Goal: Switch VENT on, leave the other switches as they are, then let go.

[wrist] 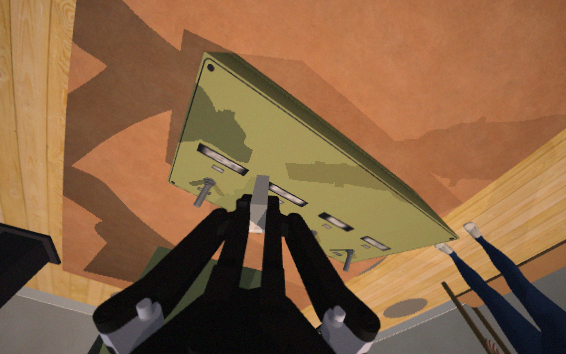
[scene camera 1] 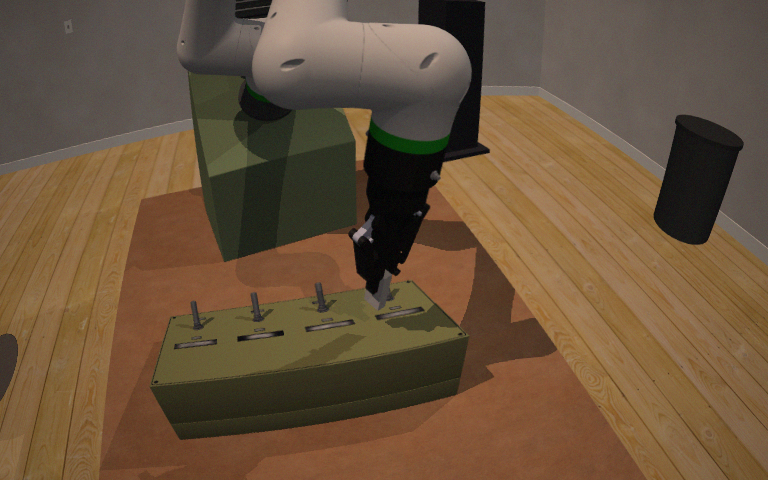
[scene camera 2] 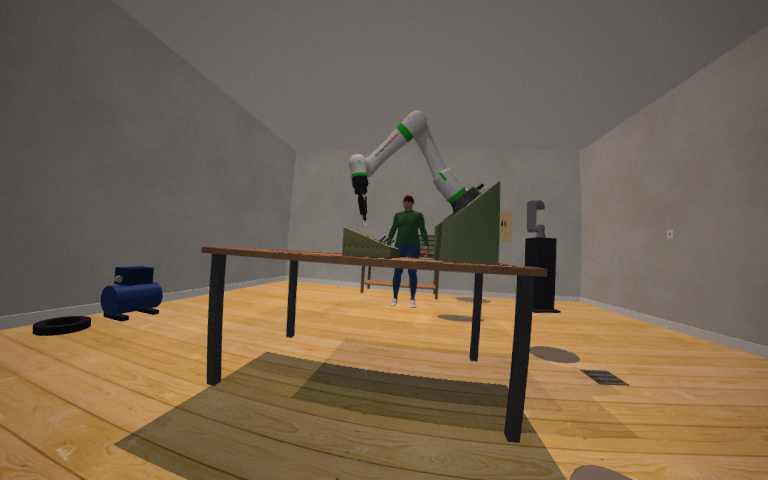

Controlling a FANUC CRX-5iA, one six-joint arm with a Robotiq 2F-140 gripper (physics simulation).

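Places are measured from the arm's base along level axes (x ahead, y left, z up), in millimetres.
Pixels of known places: gripper, between the fingertips: [wrist: 262,186] [scene camera 1: 374,302] [scene camera 2: 365,226]; arm's base, origin of its link: [scene camera 2: 464,205].
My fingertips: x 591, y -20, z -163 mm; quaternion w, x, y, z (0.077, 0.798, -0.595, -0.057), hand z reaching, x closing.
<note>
Ahead of a thing's pixels: the offset from my fingertips to its middle. "spot": to the spot under its first point.
The green sloped switch box {dz -120, dx -63, dy -116 mm} [scene camera 1: 249,362] [scene camera 2: 362,247] [wrist: 300,135] carries several levers. Its label print is blurred. The VENT lever {dz -72, dx -106, dy +78 mm} [wrist: 204,192] is at the left end in the wrist view, leaning away from its ON plate {spot: dz -77, dx -49, dy +64 mm} [wrist: 218,169]; in scene camera 1 my fingertips mostly hide it. The PUMP lever {dz -72, dx -131, dy -39 mm} [scene camera 1: 320,297], FAN lever {dz -72, dx -157, dy -157 mm} [scene camera 1: 256,307] and VALVE lever {dz -72, dx -182, dy -274 mm} [scene camera 1: 195,315] [wrist: 347,260] stand in a row, all leaning toward the robot's side. My gripper [scene camera 1: 378,298] [scene camera 2: 364,223] [wrist: 262,186] is shut and empty, above the box between the VENT and PUMP labels, apart from the levers.
The box stands on a brown table [scene camera 1: 351,452] [scene camera 2: 305,258]. The green robot pedestal [scene camera 1: 283,198] [scene camera 2: 470,237] is behind it. A person [scene camera 2: 408,226] stands beyond the table. A dark bin [scene camera 1: 695,183] stands on the floor at the right.
</note>
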